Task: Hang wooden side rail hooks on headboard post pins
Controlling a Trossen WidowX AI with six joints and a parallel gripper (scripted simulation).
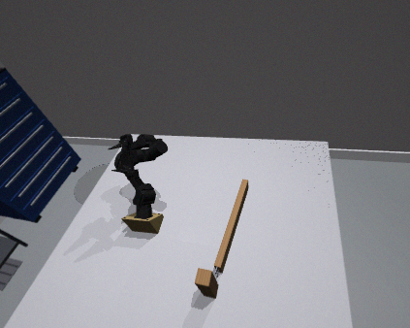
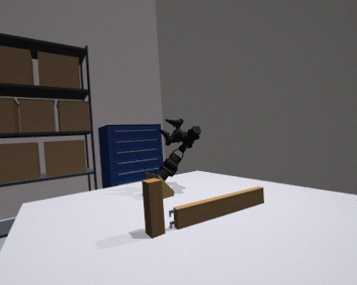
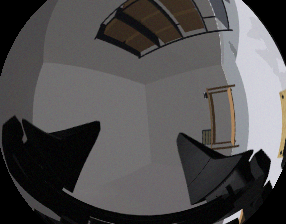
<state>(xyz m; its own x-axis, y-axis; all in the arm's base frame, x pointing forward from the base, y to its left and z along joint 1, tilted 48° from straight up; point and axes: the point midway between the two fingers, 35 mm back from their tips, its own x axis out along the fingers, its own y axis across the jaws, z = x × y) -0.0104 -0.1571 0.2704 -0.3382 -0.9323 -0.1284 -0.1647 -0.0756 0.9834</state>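
Now: gripper tip 420 mm short of the headboard post, 320 mm above it and 280 mm to the left of it.
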